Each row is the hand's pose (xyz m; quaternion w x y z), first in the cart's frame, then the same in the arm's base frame.
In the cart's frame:
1: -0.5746 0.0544 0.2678 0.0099 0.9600 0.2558 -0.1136
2: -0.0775 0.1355 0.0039 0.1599 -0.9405 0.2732 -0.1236
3: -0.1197 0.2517 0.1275 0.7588 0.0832 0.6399 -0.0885
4: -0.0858 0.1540 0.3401 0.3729 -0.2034 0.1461 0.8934
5: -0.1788 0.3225 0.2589 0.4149 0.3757 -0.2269 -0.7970
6: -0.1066 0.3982 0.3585 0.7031 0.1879 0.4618 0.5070
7: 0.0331 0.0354 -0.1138 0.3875 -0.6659 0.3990 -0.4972
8: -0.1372 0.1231 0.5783 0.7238 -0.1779 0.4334 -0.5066
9: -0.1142 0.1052 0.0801 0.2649 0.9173 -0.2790 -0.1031
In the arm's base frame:
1: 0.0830 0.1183 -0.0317 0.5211 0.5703 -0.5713 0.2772
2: -0.0314 -0.1652 0.4478 0.3493 0.2000 -0.5617 0.7229
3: 0.1201 -0.0781 0.4433 0.5699 0.1067 -0.2124 -0.7866
4: 0.0772 0.1527 0.4712 0.6741 -0.5859 0.4447 -0.0678
5: 0.2353 0.0294 0.4128 0.2715 -0.1692 0.9070 0.2738
6: 0.3150 0.1030 0.5081 0.8931 -0.2193 -0.0283 -0.3918
7: -0.1828 -0.2522 0.5228 0.3070 -0.0469 -0.1457 0.9393
8: 0.1240 0.3909 0.4336 0.0678 0.0918 -0.3126 -0.9430
9: -0.0306 -0.0831 0.4114 0.3512 0.0866 -0.8595 0.3611

